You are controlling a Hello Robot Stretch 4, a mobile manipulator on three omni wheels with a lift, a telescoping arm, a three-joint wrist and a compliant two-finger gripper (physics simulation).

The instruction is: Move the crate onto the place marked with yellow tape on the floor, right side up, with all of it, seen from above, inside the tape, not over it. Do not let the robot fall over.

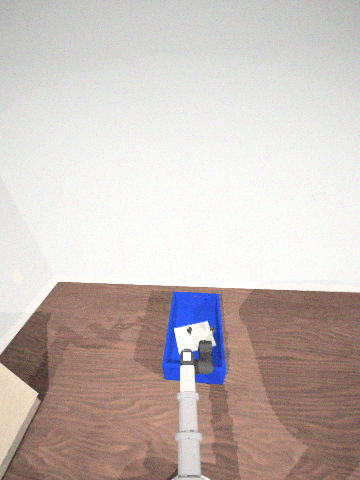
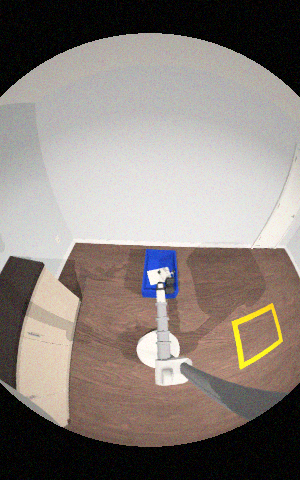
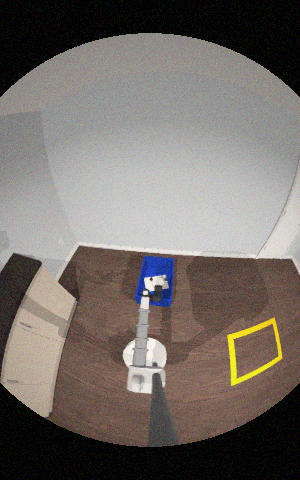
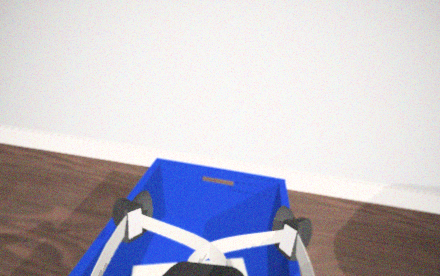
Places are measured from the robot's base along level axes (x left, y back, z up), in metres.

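Pixels of known places: gripper, fingertip midpoint: (image 1: 200, 327) (image 2: 165, 270) (image 3: 158, 277) (image 4: 213, 214).
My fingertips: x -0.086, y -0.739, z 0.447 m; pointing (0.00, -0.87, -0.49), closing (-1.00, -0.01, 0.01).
Behind a point stands the place of what it marks.
A blue open-topped crate (image 1: 195, 307) @(x -0.090, y -1.198, z 0.012 m) (image 2: 161, 257) @(x -0.113, y -1.196, z 0.037 m) (image 3: 158, 265) @(x -0.093, y -1.198, z 0.020 m) (image 4: 190, 200) @(x -0.009, y -1.205, z 0.066 m) stands upright on the floor near the back wall, long side pointing away from the robot. A white rectangle (image 1: 182, 341) @(x 0.032, y -0.890, z 0.001 m) (image 2: 152, 277) @(x 0.025, y -0.896, z 0.001 m) lies inside it. Its far end wall has a narrow slot. My gripper (image 1: 201, 330) @(x -0.086, y -0.739, z 0.447 m) (image 4: 213, 214) @(x -0.086, y -0.739, z 0.447 m) is open, with nothing between its fingertips. It is over or inside the crate's near half, pointing at the far end; its exact height is unclear. The yellow tape outline (image 2: 238, 345) @(x -0.991, y 0.195, z -0.026 m) (image 3: 232, 360) @(x -0.993, y 0.192, z -0.026 m) is on the floor, right of the crate and nearer the robot.
A light wood cabinet (image 1: 15, 415) @(x 0.919, y -0.384, z 0.220 m) (image 2: 47, 345) @(x 0.940, y 0.121, z 0.494 m) (image 3: 37, 345) @(x 0.943, y 0.205, z 0.474 m) with a dark top stands at the left. The back wall (image 1: 180, 200) @(x 0.024, y -1.506, z 0.938 m) rises close behind the crate. A white door (image 2: 280, 220) @(x -2.330, y -1.327, z 0.718 m) is at the right. The robot's round white base (image 2: 145, 350) @(x 0.117, y 0.011, z 0.187 m) is below the extended arm.
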